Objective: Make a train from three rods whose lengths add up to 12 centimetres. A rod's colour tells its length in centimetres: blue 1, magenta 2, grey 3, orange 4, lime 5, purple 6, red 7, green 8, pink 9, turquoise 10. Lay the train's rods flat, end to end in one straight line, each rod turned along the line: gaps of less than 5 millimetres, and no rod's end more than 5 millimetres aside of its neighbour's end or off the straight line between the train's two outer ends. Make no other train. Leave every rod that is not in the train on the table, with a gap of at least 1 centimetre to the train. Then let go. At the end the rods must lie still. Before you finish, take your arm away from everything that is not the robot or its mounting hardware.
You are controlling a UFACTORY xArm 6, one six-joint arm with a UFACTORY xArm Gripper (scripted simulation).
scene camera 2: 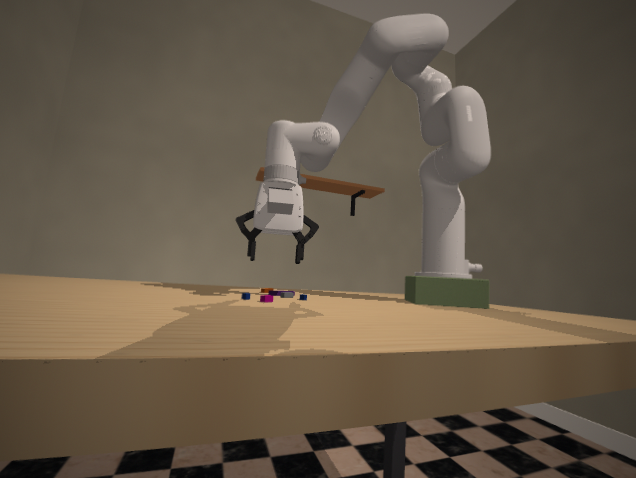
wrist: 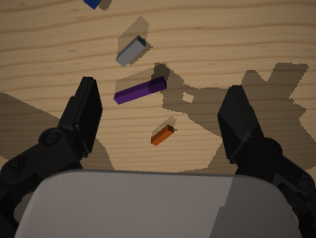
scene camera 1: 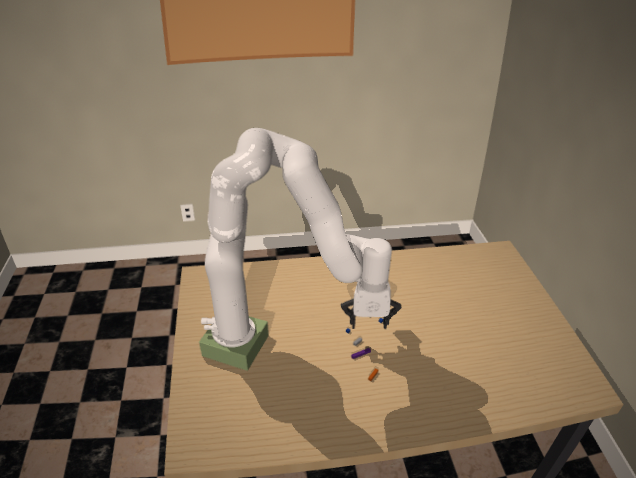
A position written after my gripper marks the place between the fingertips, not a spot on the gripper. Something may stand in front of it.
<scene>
I see my gripper (scene camera 1: 369, 325).
My gripper is seen too in the wrist view (wrist: 161, 96).
</scene>
